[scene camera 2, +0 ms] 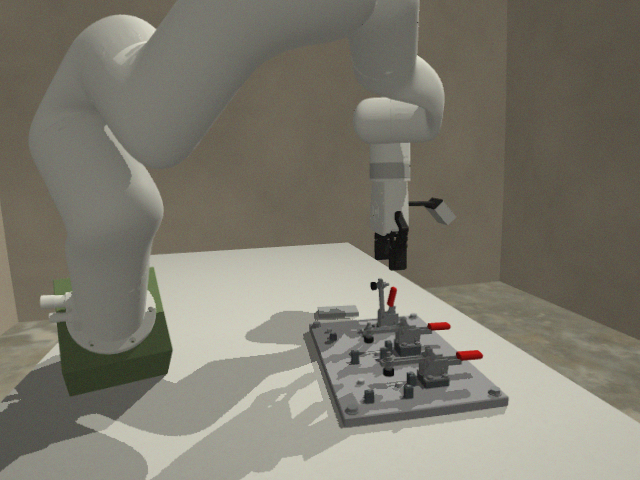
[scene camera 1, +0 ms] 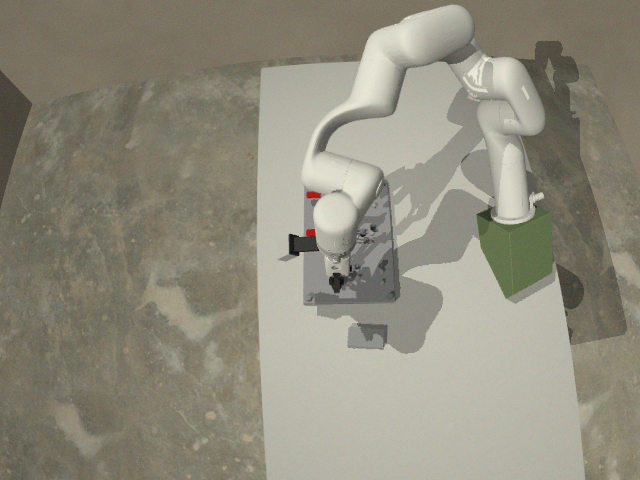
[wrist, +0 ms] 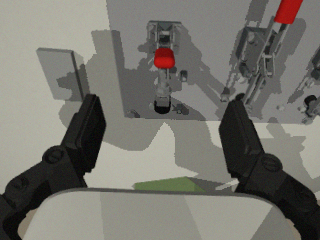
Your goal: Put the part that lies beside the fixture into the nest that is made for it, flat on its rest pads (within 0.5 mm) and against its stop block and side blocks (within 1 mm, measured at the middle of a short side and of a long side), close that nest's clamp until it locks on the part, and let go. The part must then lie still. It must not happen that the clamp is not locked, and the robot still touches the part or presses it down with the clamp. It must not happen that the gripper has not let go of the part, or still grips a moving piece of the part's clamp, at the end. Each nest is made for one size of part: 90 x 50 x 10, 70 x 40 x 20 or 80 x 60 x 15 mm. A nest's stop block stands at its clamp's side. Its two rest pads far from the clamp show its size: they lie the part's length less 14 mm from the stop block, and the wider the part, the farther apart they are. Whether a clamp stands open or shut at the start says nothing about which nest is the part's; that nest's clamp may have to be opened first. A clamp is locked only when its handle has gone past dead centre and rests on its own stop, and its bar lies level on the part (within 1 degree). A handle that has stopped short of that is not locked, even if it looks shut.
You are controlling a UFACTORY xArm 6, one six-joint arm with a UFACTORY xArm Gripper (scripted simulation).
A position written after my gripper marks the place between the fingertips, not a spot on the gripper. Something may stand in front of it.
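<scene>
Scene camera 1: grey part [scene camera 1: 357,337], fixture plate [scene camera 1: 367,289], my gripper [scene camera 1: 336,263]. Wrist view: my gripper [wrist: 163,111], grey part [wrist: 59,66], fixture plate [wrist: 208,43]. Scene camera 2: fixture plate [scene camera 2: 468,390], my gripper [scene camera 2: 389,264].
</scene>
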